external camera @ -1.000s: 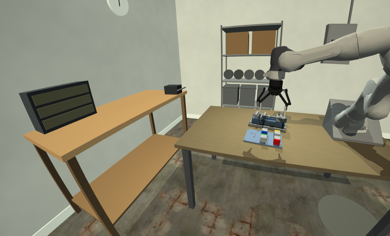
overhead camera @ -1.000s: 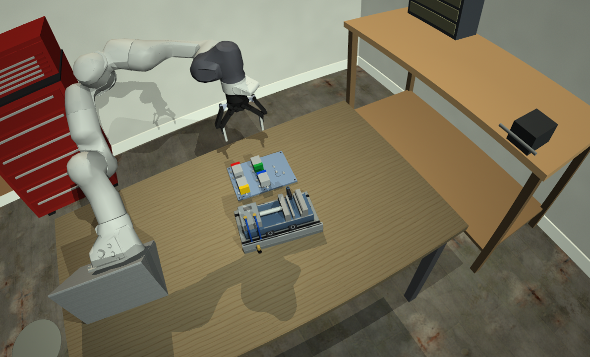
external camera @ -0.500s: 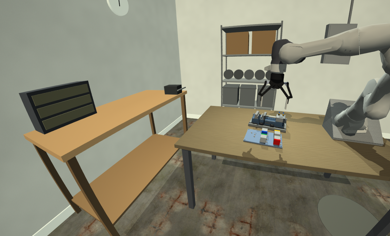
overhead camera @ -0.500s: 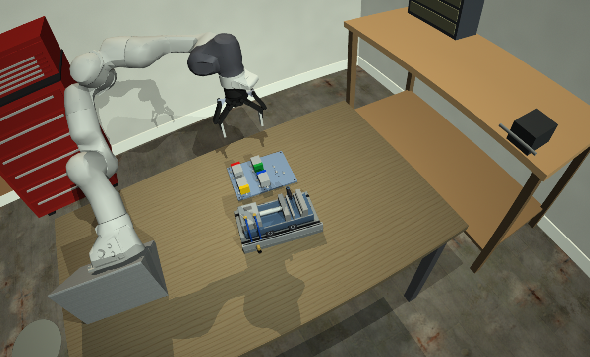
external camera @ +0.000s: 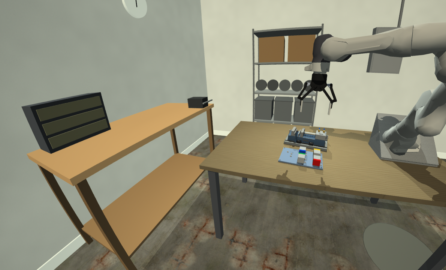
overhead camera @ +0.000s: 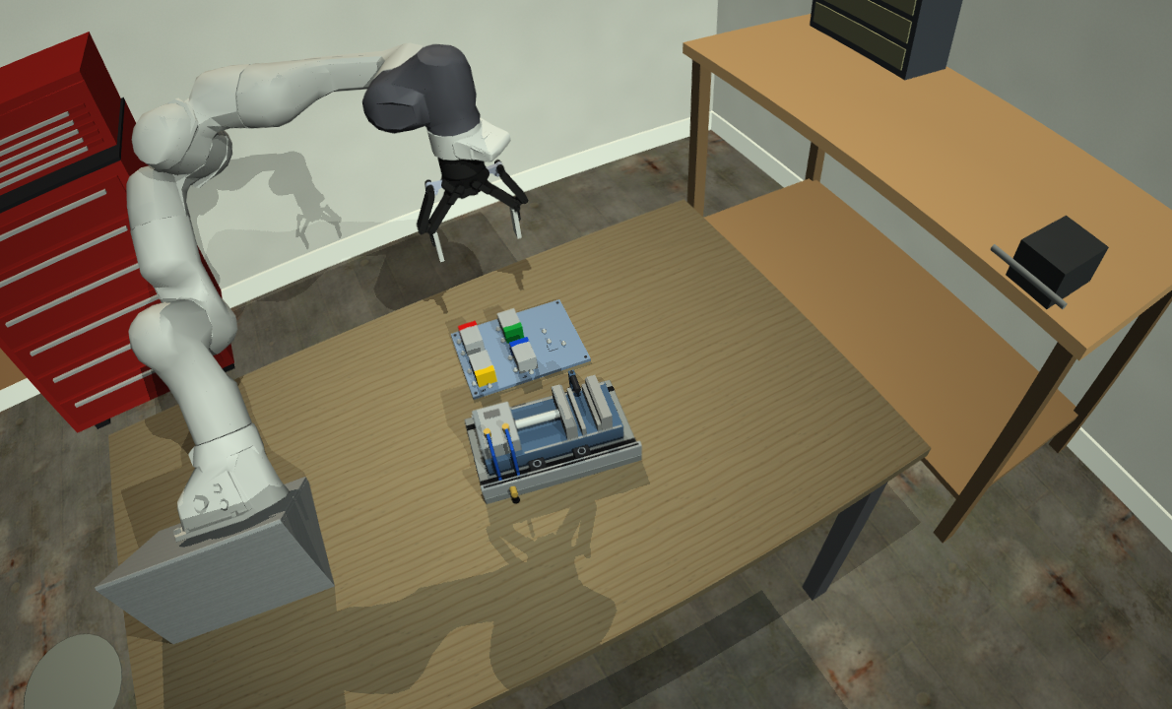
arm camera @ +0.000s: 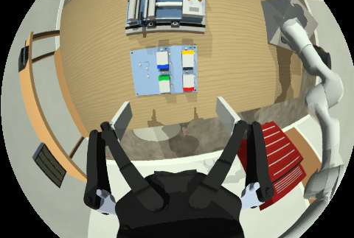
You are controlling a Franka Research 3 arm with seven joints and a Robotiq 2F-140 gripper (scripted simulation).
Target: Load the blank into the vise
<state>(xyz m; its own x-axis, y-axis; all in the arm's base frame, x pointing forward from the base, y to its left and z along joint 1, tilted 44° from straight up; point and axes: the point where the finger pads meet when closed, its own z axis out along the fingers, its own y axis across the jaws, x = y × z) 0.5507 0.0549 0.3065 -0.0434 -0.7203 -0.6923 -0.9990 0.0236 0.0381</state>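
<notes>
The red-ended blank lies 5 cm behind my hand, 4 cm to the left of it and 28 cm below it. Also, from my hand: green-ended blank (4 cm ahead, 4 cm to the left, 28 cm below); blue-ended blank (4 cm ahead, 5 cm to the right, 28 cm below); work stop (9 cm ahead, 22 cm to the right, 22 cm below).
</notes>
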